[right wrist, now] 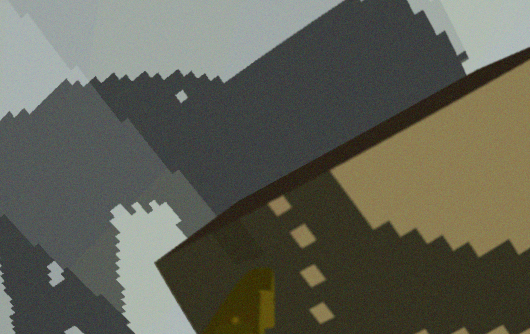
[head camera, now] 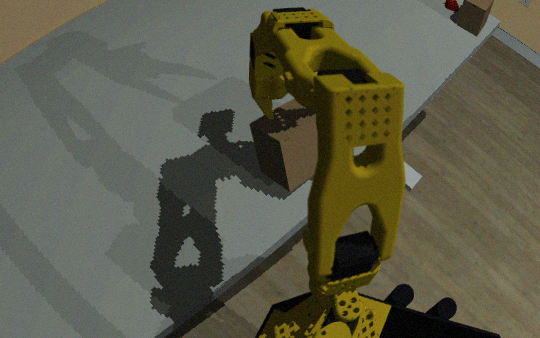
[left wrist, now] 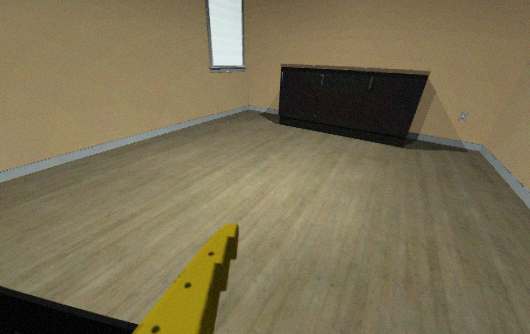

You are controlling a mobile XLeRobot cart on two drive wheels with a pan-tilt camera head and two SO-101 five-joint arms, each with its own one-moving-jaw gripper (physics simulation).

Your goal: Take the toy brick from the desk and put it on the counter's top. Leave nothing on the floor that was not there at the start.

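Note:
A small red thing (head camera: 451, 4) lies on the grey desk (head camera: 265, 220) (right wrist: 147, 245) at the top right of the head view, beside a small brown box; it is too small to tell whether it is the toy brick. A dark counter (left wrist: 350, 102) with a thin brown top stands against the far wall in the left wrist view. My right gripper (head camera: 273, 112) (right wrist: 257, 300) is open and empty, its jaw tip over the near brown box; contact cannot be told. My left gripper (left wrist: 210, 270) is open and empty, above the floor. In each wrist view one jaw shows.
The near brown box (head camera: 302, 152) (right wrist: 450, 160) stands close to the desk's edge, partly hidden by my right arm. The small brown box (head camera: 474, 16) stands by the far desk corner. A white piece (head camera: 412, 177) shows beyond the desk edge. Wooden floor (head camera: 475, 190) (left wrist: 300, 200) lies beside the desk.

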